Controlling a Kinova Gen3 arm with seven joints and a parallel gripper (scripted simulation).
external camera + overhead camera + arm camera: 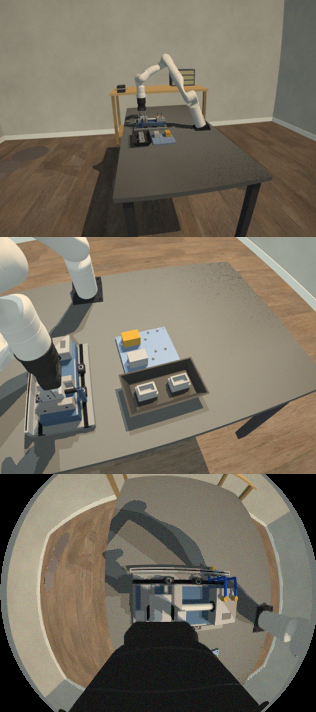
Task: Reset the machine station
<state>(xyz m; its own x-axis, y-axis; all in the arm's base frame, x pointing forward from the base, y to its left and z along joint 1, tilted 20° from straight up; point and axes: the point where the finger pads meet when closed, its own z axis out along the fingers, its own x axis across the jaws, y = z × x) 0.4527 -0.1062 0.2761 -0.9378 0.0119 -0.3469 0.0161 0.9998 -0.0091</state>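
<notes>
Right now my hand is 9 cm above the vise and 7 cm past it. Also, from my hand: yellow brass blank: 25 cm to the left, 20 cm behind, 10 cm below; then plain gray blank: 25 cm to the left, 11 cm behind, 10 cm below.
</notes>
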